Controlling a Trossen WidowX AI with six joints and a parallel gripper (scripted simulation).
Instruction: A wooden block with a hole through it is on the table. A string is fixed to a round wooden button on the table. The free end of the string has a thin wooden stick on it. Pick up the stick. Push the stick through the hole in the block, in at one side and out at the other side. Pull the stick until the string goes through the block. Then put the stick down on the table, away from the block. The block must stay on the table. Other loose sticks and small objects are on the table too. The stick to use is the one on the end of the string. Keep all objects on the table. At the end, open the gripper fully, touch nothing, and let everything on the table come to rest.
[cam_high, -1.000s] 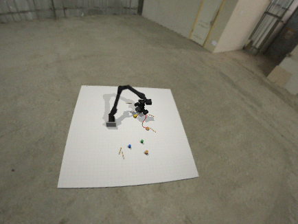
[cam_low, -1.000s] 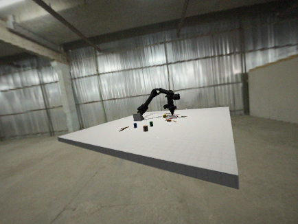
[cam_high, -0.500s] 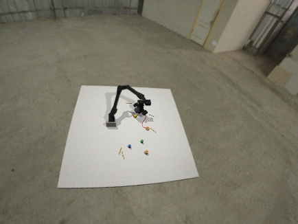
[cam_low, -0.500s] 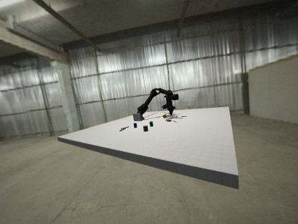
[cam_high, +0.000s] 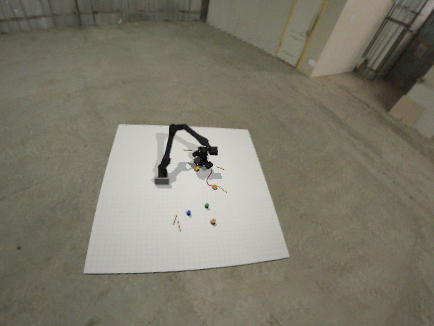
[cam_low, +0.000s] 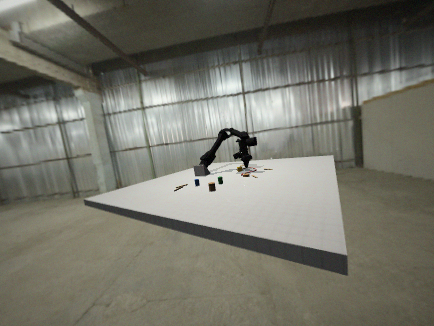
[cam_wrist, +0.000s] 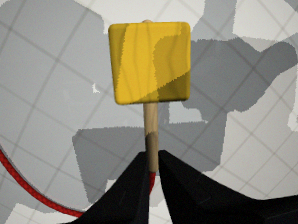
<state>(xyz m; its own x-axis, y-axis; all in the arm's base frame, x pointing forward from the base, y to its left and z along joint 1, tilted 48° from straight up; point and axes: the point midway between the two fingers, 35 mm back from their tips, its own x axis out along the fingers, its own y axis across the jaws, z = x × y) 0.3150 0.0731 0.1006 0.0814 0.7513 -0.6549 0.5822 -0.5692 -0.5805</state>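
The thin wooden stick lies 1 cm to the right of my gripper tip and 1 cm behind it. The rest, counted from my gripper tip: yellowish block 4 cm behind, 3 cm to the right; green piece 37 cm to the right, 1 cm behind; round wooden button 20 cm to the right, 8 cm ahead, 1 cm below.
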